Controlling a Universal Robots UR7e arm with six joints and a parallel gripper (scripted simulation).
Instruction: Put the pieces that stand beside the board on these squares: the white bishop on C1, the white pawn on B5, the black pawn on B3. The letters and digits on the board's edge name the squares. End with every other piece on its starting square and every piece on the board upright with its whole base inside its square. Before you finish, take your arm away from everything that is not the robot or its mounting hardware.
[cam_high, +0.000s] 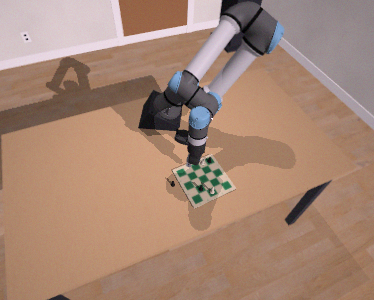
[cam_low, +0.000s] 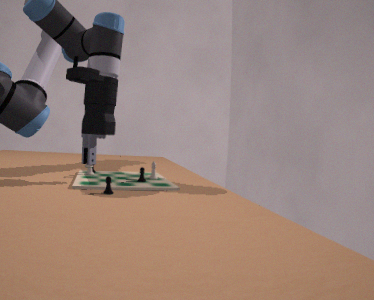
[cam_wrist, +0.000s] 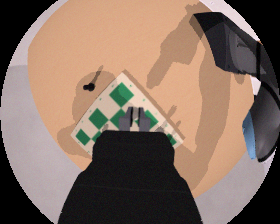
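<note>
Now: hand 80 mm short of the chessboard, 40 mm to the right of it and 60 mm above it. The rest, counted from my hand: white pawn (10 mm below).
</note>
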